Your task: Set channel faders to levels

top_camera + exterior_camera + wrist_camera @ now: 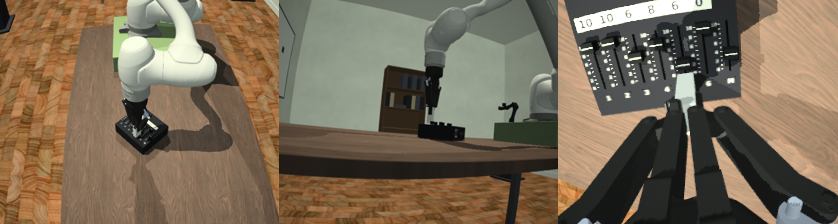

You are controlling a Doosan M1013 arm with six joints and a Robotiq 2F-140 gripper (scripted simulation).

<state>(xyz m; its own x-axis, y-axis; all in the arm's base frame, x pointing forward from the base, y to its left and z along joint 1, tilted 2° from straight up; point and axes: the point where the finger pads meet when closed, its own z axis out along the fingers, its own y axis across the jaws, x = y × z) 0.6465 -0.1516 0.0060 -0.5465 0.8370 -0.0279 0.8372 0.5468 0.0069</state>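
The master fader lies 5 cm to the left of my hand, 3 cm below it and 2 cm ahead of it.
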